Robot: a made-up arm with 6 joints.
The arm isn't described. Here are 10 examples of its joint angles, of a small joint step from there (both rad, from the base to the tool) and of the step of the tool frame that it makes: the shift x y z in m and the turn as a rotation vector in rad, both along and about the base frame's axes.
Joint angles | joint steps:
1: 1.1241 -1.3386 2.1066 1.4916 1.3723 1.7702 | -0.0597 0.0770 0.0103 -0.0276 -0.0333 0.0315
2: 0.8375 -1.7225 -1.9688 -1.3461 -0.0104 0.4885 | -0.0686 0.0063 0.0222 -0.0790 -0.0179 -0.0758
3: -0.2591 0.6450 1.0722 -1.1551 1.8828 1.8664 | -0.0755 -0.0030 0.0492 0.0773 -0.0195 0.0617
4: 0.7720 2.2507 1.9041 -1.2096 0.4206 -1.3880 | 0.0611 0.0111 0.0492 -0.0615 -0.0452 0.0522
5: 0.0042 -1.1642 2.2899 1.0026 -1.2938 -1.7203 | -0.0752 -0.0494 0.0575 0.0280 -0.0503 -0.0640
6: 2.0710 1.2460 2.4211 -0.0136 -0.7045 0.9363 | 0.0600 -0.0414 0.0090 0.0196 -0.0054 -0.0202
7: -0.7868 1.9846 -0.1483 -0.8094 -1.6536 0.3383 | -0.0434 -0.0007 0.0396 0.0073 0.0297 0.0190
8: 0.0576 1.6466 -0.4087 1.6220 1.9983 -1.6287 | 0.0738 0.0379 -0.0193 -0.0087 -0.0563 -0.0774
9: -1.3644 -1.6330 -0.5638 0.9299 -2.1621 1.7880 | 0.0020 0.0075 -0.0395 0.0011 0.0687 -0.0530
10: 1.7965 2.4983 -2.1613 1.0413 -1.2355 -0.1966 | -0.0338 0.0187 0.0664 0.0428 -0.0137 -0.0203
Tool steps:
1: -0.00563 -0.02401 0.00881 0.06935 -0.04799 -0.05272
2: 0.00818 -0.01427 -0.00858 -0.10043 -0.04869 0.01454
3: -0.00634 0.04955 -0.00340 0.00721 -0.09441 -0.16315
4: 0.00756 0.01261 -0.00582 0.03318 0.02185 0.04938
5: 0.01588 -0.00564 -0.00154 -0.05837 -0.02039 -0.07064
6: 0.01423 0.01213 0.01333 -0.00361 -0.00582 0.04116
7: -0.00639 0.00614 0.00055 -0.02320 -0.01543 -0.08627
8: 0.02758 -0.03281 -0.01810 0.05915 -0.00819 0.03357
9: -0.00422 0.00000 0.00558 -0.09051 -0.06051 -0.06094
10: 0.00288 -0.01137 -0.00220 0.02331 0.01411 -0.09156
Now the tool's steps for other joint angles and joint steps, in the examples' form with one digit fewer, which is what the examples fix.
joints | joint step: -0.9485 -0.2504 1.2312 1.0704 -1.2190 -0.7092 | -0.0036 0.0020 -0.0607 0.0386 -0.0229 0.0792
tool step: 0.0112 -0.0007 0.0079 -0.0625 -0.0798 -0.0042
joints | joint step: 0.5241 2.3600 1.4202 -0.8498 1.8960 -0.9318 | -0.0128 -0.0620 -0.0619 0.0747 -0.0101 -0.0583
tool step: -0.0222 -0.0083 0.0018 -0.1021 -0.0036 0.0850
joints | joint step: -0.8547 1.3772 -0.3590 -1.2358 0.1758 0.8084 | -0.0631 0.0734 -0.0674 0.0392 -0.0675 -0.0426
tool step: 0.0233 0.0065 -0.0235 0.0406 -0.0906 0.0570
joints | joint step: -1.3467 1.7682 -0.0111 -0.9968 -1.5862 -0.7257 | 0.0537 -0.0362 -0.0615 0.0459 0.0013 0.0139
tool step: 0.0016 0.0079 -0.0015 0.0800 0.0176 0.1272
